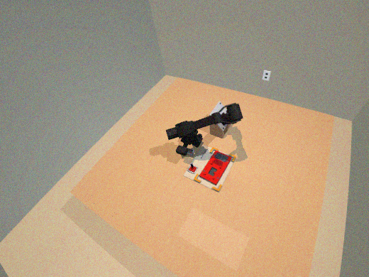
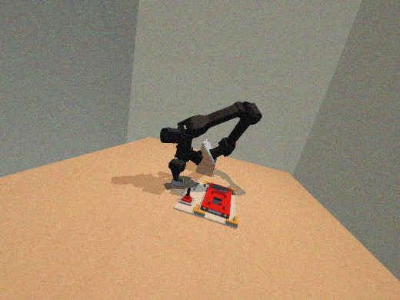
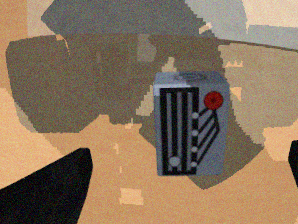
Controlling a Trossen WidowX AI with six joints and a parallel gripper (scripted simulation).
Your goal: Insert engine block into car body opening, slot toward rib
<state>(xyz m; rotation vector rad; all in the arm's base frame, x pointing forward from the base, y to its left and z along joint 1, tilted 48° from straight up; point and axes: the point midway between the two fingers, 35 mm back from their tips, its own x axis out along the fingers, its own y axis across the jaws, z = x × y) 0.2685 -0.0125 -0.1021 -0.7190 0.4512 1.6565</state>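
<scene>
My gripper tip is now 30 mm above the engine block. Round my gripper tip: grey plate: 180 mm to the left, 40 mm below, 20 mm ahead.
</scene>
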